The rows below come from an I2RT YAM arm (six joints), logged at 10 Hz.
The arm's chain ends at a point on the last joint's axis. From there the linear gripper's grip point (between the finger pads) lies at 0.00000 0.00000 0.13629 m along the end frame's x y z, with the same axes.
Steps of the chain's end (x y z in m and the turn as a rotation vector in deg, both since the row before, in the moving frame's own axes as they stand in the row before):
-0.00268, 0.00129, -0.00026, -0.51, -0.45, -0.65
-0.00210, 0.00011, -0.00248, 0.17, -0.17, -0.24
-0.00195, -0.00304, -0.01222, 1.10, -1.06, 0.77
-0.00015, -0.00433, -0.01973, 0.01, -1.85, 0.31
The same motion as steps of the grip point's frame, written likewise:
-0.00374, 0.00251, -0.00027, -0.51, -0.45, -0.65
-0.00251, -0.00029, -0.00248, 0.17, -0.17, -0.24
-0.00445, -0.00567, -0.01227, 1.10, -1.06, 0.77
-0.00455, -0.00437, -0.01980, 0.01, -1.85, 0.31

